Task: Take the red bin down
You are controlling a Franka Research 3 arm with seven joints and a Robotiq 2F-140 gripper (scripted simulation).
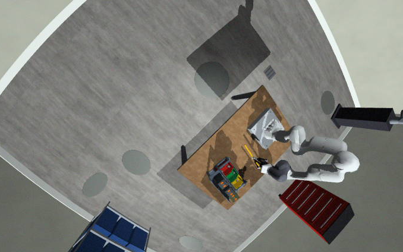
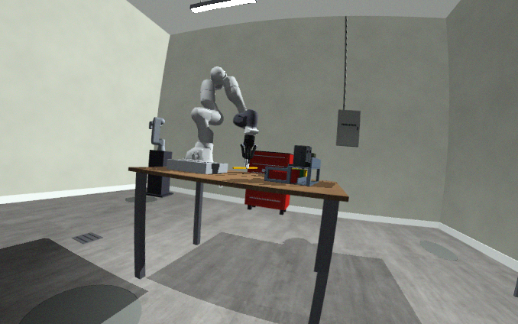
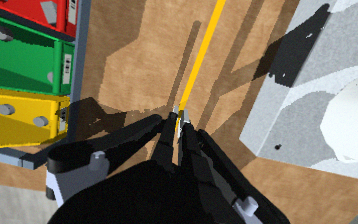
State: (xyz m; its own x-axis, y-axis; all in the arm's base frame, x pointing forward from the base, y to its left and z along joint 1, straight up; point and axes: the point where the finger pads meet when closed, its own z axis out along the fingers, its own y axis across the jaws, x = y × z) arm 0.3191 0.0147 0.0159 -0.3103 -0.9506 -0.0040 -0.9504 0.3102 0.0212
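The red open bin lies 260 mm ahead of my hand, 210 mm to the right of it and 40 mm below it. The rest, counted from my hand: yellow bin 340 mm ahead, 40 mm below, 10 mm to the left; green bin 300 mm ahead, 100 mm to the right, 40 mm below; yellow strip 30 mm below.
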